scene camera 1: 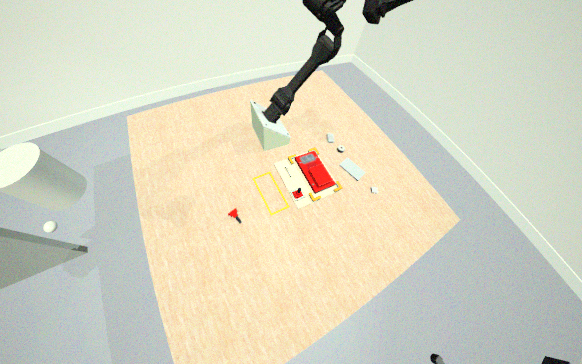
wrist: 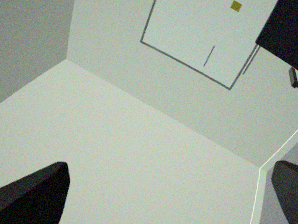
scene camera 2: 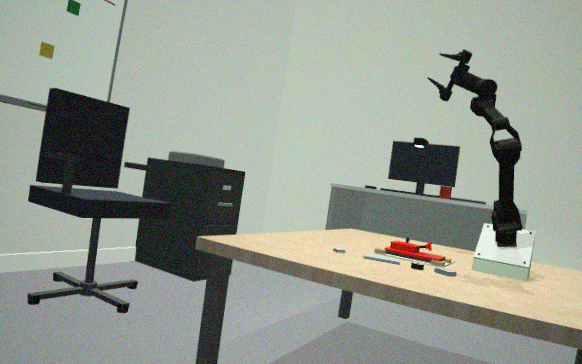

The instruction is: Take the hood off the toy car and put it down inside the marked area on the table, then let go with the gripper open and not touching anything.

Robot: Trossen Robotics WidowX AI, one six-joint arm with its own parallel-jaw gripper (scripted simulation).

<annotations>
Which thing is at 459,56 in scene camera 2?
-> My gripper.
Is my gripper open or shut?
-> Open.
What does my gripper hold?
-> Nothing.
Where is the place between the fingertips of my gripper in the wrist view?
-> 176,175
</annotations>
